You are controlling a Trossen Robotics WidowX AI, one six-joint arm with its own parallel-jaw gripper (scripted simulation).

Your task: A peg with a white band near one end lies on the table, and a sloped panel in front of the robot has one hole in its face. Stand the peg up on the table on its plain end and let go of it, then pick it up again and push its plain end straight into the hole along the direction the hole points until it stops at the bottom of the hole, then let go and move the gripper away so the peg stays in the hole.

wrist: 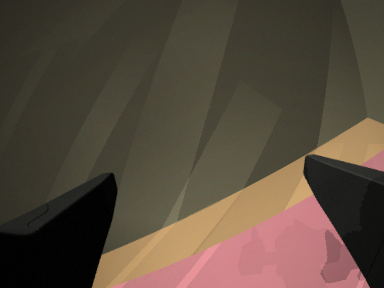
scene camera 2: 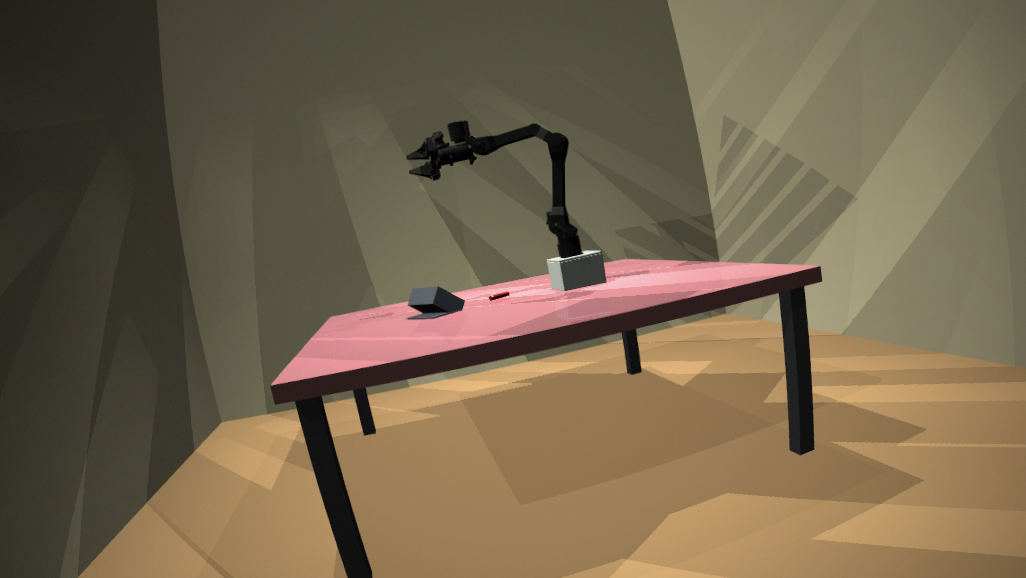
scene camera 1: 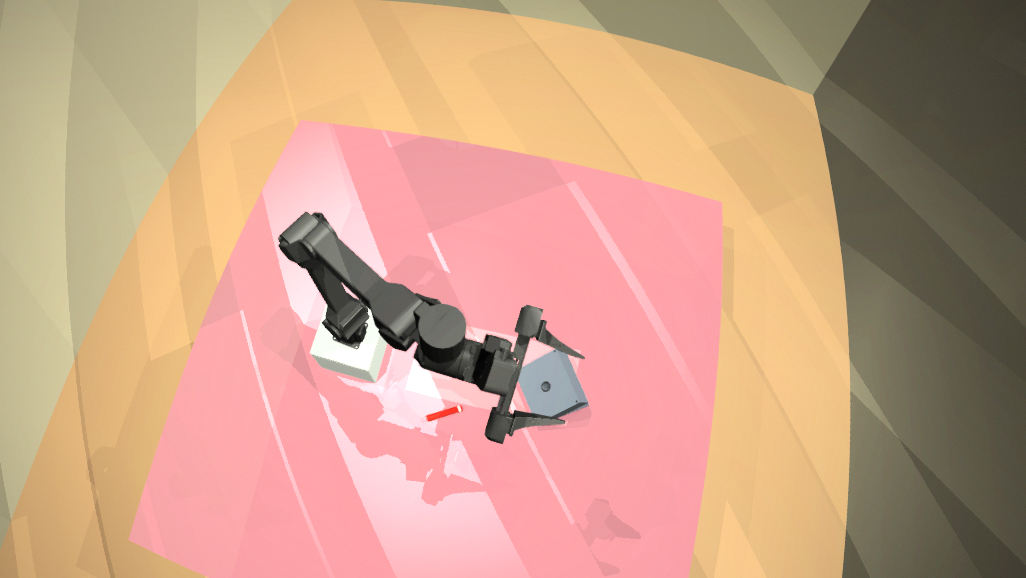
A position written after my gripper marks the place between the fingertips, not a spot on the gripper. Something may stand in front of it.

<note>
My gripper point(scene camera 1: 575, 390) is open and holds nothing.
My gripper is seen too in the wrist view point(wrist: 212, 174) and in scene camera 2 point(scene camera 2: 407, 165).
</note>
